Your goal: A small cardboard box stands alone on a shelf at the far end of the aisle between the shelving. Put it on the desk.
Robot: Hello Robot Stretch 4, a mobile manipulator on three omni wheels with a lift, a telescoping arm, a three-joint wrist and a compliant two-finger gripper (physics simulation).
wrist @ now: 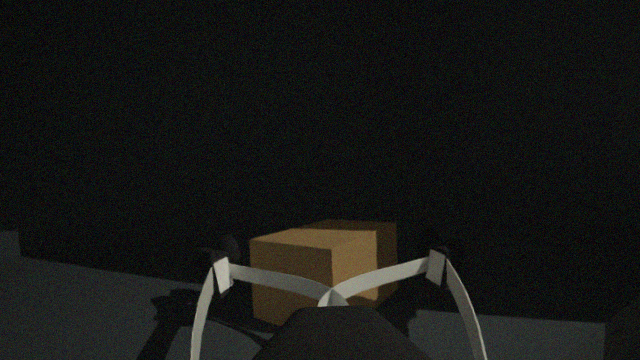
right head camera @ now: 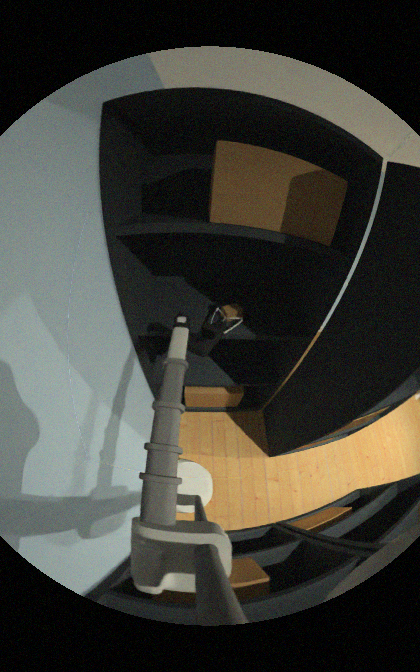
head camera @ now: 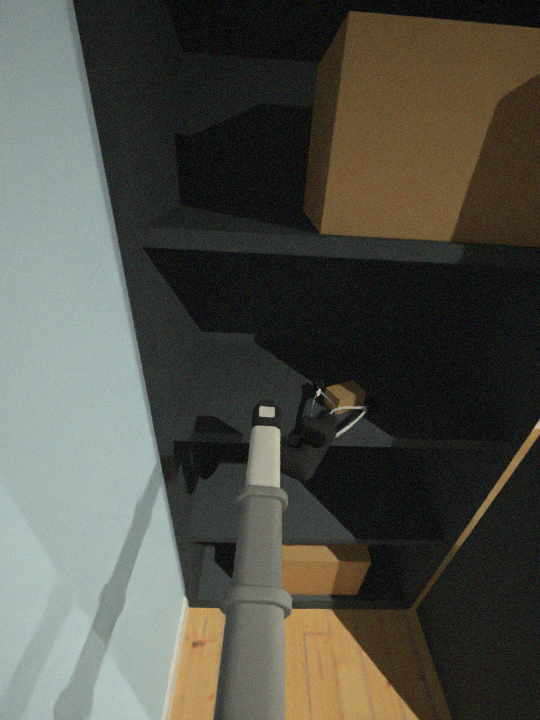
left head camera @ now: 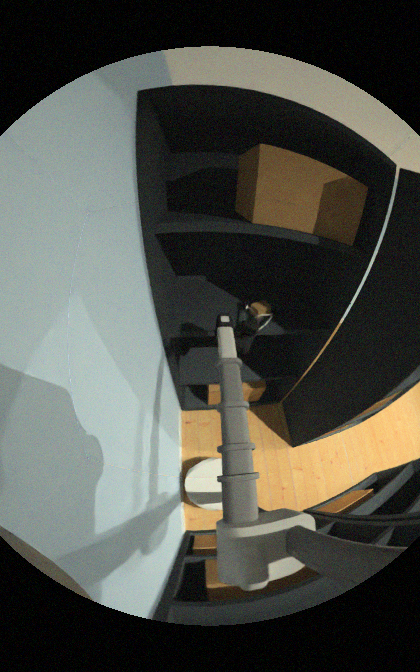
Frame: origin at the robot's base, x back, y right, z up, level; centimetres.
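Where they show: gripper, between the fingertips: (head camera: 346, 391).
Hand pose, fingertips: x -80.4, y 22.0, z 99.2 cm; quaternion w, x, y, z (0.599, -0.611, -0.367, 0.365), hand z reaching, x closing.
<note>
Things, the pixels of their top centre, and the offset from my fingertips. Level surfaces: height alone.
- small cardboard box, centre of its top: (wrist: 329, 230) (head camera: 346, 389) dx +2.0, dy -0.9, dz +2.0 cm
- dark middle shelf, height of its surface: dz -3.0 cm
- large cardboard box, centre of its top: (head camera: 460, 56) dx -2.4, dy +6.8, dz +69.7 cm
The small cardboard box (head camera: 355, 390) (left head camera: 260, 306) (right head camera: 233, 310) (wrist: 355, 255) sits on a dark middle shelf (head camera: 232, 372) (wrist: 75, 300), partly in shadow. My gripper (head camera: 342, 399) (left head camera: 259, 310) (right head camera: 230, 314) (wrist: 327, 252) is open at the box, one fingertip to each side of it in the wrist view. Gaps show between the fingertips and the box sides. The white finger bands and the dark gripper body hide the box's lower front in the wrist view. How far the fingertips reach along the box is hard to tell. The desk does not show.
A large cardboard box (head camera: 406, 127) (left head camera: 285, 190) (right head camera: 250, 185) stands on the shelf above. Another box (head camera: 325, 575) (right head camera: 215, 396) lies on the lowest shelf. A pale wall (head camera: 58, 290) runs close at the left, and a dark shelving panel (head camera: 494, 581) at the right.
</note>
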